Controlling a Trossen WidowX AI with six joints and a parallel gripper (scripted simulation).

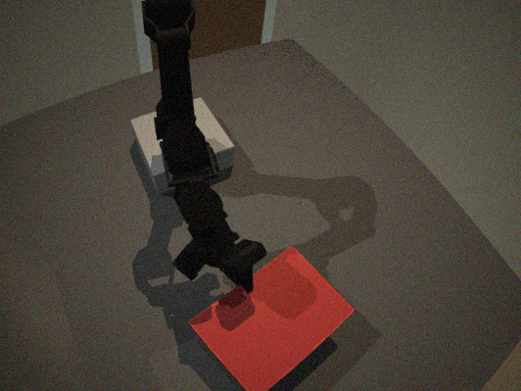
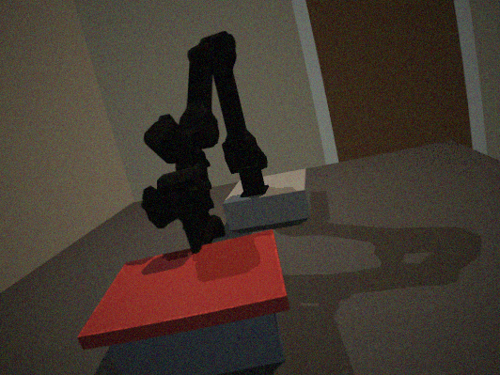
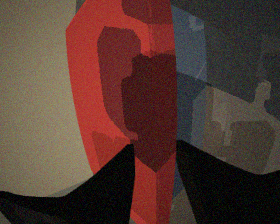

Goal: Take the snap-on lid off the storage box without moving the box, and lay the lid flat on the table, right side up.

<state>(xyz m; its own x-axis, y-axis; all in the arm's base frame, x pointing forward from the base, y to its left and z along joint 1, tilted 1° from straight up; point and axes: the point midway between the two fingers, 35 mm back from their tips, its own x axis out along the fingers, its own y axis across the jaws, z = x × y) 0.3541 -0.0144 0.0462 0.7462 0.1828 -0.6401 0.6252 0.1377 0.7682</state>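
My gripper tip is now 7 cm short of the red lid and 2 cm to the right of it. Also, from my gripper tip: grey storage box (7 cm ahead, 2 cm to the left, 5 cm below).
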